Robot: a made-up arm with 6 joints. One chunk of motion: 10 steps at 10 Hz.
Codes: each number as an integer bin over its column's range. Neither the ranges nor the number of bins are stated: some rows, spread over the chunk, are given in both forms.
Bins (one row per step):
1: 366 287 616 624 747 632
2: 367 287 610 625 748 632
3: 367 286 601 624 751 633
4: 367 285 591 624 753 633
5: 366 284 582 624 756 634
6: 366 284 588 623 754 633
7: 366 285 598 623 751 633
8: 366 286 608 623 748 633
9: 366 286 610 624 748 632
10: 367 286 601 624 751 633
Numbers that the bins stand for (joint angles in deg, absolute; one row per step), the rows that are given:
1: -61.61 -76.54 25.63 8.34 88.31 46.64
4: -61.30 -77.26 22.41 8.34 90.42 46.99
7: -61.61 -77.26 23.31 8.04 89.71 46.99
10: -61.30 -76.90 23.70 8.34 89.71 46.99
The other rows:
2: -61.30 -76.54 24.86 8.64 88.66 46.64
3: -61.30 -76.90 23.70 8.34 89.71 46.99
5: -61.61 -77.62 21.25 8.34 91.47 47.35
6: -61.61 -77.62 22.02 8.04 90.77 46.99
8: -61.61 -76.90 24.60 8.04 88.66 46.99
9: -61.61 -76.90 24.86 8.34 88.66 46.64

